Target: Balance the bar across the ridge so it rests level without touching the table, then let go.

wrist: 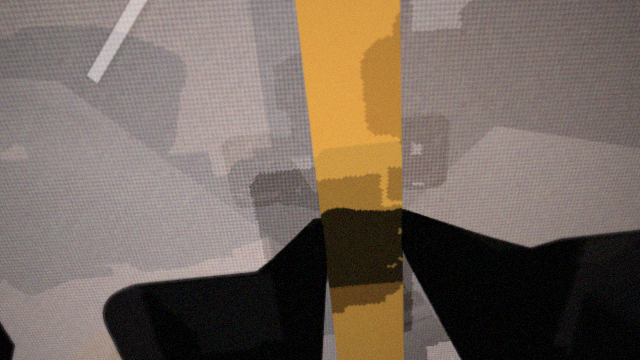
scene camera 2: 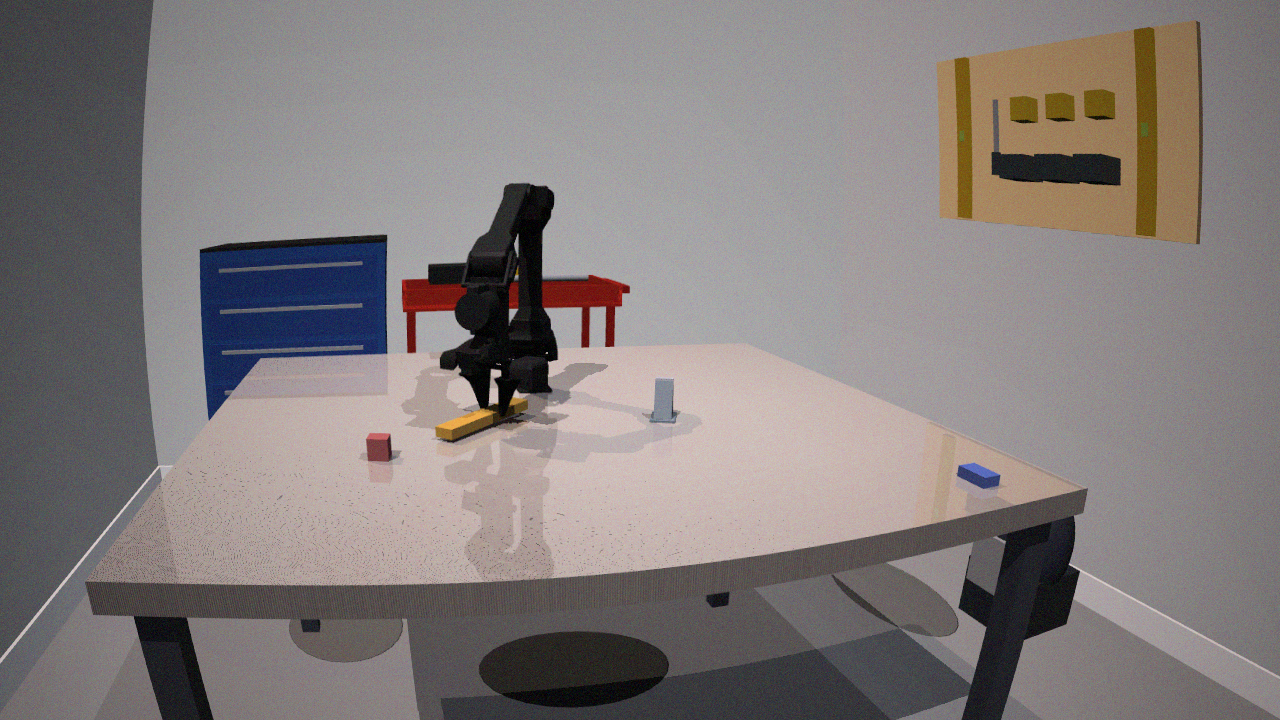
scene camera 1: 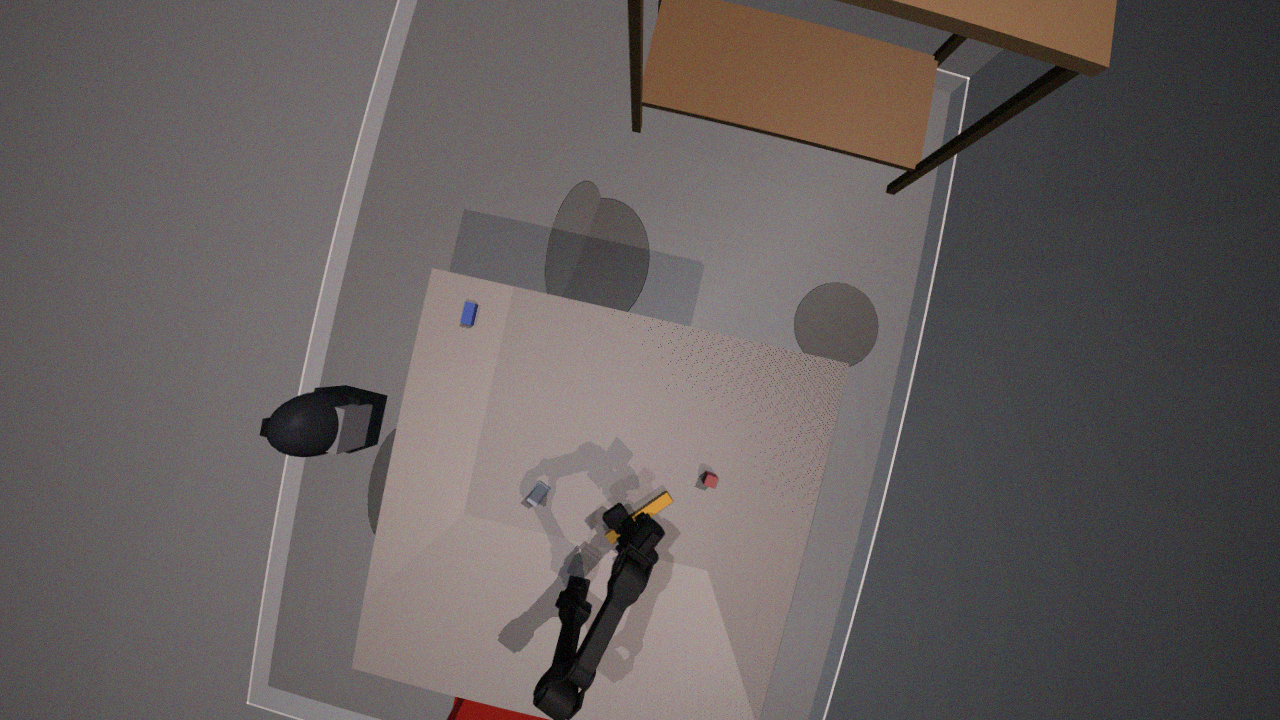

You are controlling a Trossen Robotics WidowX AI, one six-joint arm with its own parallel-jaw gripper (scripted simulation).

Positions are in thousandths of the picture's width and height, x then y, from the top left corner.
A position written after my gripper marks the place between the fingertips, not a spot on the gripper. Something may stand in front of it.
Labels:
My gripper shows in the wrist view (560, 621), in scene camera 2 (386, 576) and in scene camera 1 (493, 726).

